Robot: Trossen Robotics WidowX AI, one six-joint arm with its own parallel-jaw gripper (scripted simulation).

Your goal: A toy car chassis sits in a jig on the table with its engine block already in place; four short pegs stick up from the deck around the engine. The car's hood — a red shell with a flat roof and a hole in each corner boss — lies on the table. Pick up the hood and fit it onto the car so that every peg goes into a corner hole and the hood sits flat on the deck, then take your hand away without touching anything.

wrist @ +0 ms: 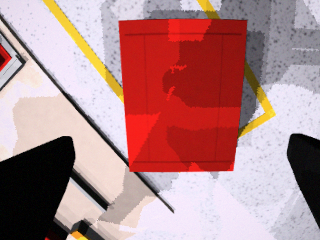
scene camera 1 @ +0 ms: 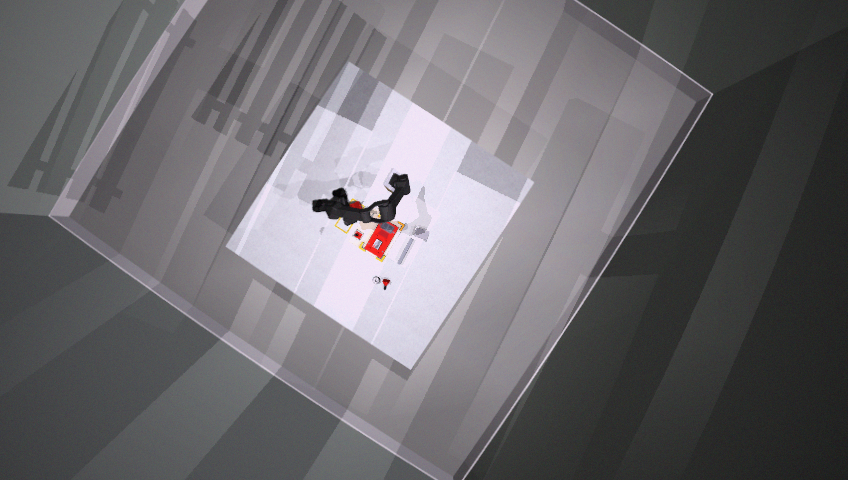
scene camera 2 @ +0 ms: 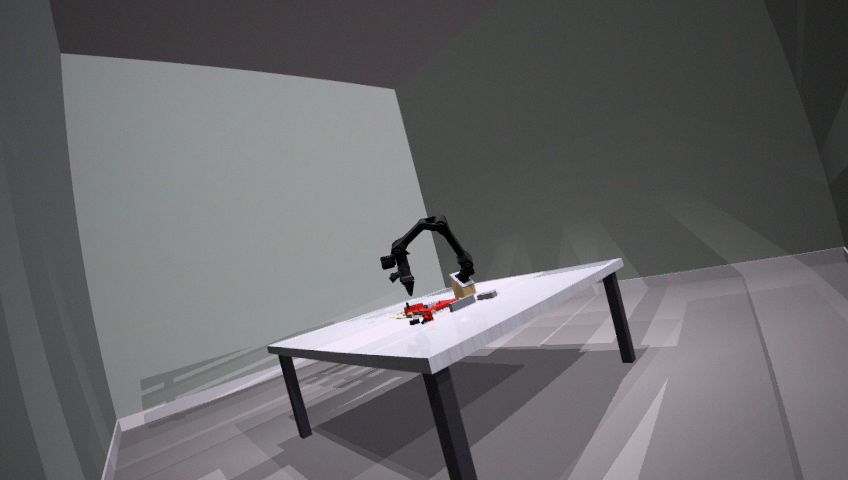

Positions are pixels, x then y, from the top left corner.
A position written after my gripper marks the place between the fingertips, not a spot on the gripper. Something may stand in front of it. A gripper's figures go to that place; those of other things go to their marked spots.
Scene:
My gripper point(wrist: 182, 146): 10 cm from the lens. A red hood point(wrist: 182, 79): 14 cm from the lens. A jig point(wrist: 101, 191) is 21 cm from the lens. The marked spots on the jig and the red hood are 12 cm apart.

